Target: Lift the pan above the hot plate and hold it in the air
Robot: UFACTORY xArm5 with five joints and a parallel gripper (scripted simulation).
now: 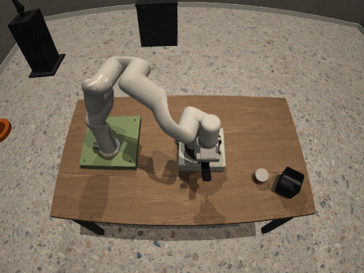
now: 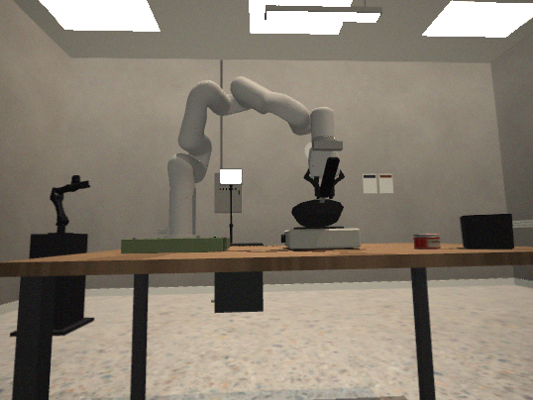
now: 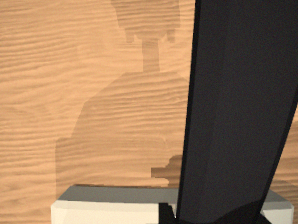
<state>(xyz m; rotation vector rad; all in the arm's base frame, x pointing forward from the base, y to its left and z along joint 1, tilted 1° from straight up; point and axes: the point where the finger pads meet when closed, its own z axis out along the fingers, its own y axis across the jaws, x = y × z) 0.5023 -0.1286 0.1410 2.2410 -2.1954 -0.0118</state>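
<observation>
Now: hand 70 mm to the right of the black pan and 40 mm above it. From my hand the other things lie so: white lid 320 mm ahead, 10 mm to the right, 170 mm below; then white hot plate 20 mm behind, 140 mm to the left, 150 mm below; then black box 470 mm ahead, 70 mm to the right, 140 mm below.
</observation>
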